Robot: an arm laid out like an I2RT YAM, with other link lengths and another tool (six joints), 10 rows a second.
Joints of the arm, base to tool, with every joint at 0 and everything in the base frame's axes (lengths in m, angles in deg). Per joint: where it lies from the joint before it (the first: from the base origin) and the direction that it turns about. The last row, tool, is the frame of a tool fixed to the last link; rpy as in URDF.
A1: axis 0 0 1 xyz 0.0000 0.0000 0.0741
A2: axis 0 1 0 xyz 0.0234 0.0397 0.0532
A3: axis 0 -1 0 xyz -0.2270 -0.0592 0.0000
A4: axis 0 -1 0 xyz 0.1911 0.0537 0.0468
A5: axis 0 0 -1 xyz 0.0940 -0.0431 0.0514
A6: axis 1 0 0 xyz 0.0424 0.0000 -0.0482
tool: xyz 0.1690 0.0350 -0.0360 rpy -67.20 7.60 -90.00
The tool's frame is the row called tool.
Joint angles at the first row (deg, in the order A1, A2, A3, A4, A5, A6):
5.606, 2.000, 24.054, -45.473, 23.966, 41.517
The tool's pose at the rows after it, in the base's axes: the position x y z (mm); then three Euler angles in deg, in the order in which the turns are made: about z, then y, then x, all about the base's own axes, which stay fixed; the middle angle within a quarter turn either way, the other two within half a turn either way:
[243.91, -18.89, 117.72, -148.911, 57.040, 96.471]
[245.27, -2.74, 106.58, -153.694, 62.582, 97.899]
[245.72, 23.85, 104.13, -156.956, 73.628, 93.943]
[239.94, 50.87, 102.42, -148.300, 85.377, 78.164]
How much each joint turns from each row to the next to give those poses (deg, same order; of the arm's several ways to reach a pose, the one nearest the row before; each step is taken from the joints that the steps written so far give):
0.059, -1.706, -2.691, 1.007, -1.646, -0.090
0.252, 0.025, -1.833, 1.573, -4.076, -4.826
0.023, 0.000, -1.202, 3.169, -7.584, -11.016
-0.011, -0.001, -0.371, 1.638, -8.447, -11.063

